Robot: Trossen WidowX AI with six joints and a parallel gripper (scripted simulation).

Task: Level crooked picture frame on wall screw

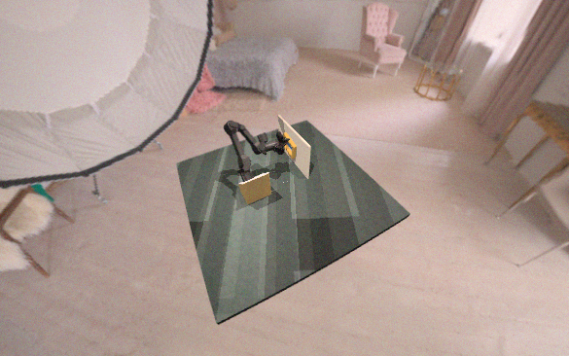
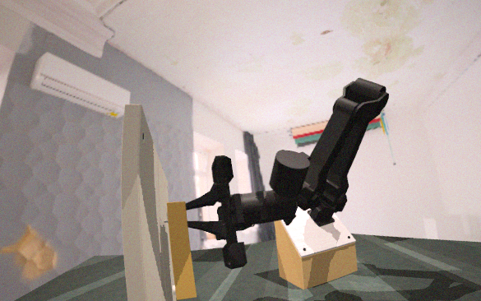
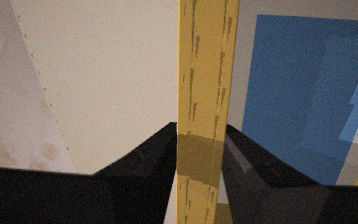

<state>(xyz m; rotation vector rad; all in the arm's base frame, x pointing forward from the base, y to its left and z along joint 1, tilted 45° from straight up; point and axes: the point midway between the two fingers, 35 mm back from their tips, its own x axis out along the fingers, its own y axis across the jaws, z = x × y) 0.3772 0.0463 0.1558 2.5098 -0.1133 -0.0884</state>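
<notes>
Right now my gripper tip is 50 mm above the picture frame. Also, from my gripper tip: wall panel (20 mm ahead, 60 mm below).
</notes>
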